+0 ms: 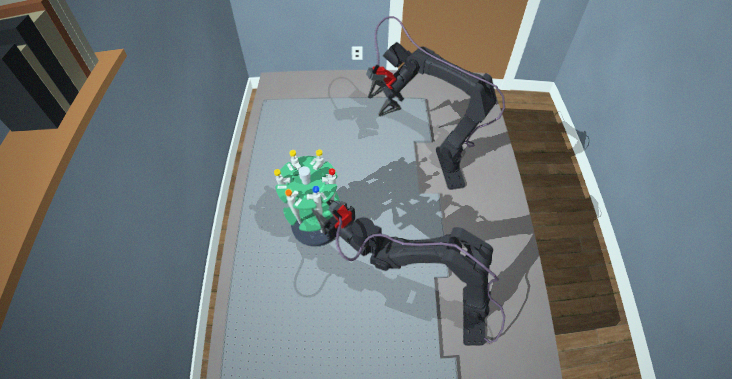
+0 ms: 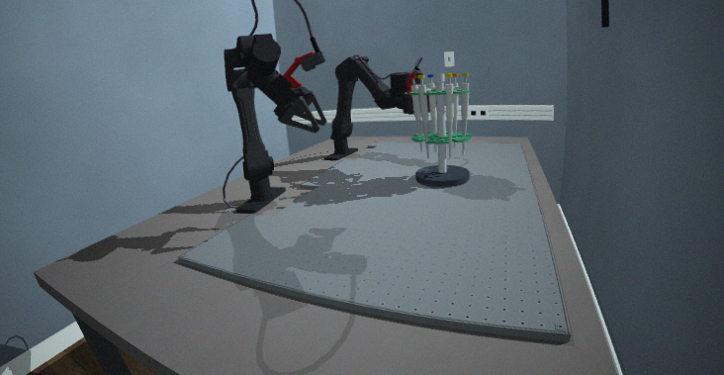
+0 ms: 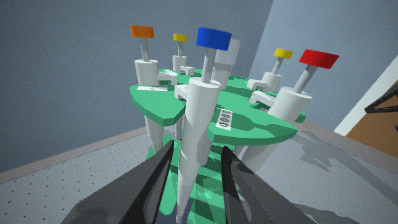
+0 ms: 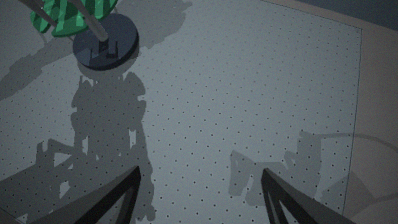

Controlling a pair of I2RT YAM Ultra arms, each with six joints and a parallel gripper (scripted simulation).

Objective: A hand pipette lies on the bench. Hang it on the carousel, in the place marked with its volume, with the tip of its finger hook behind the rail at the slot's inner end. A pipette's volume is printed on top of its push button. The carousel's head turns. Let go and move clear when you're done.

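Now: left hand 20 mm short of the white hand pipette and 20 mm above it.
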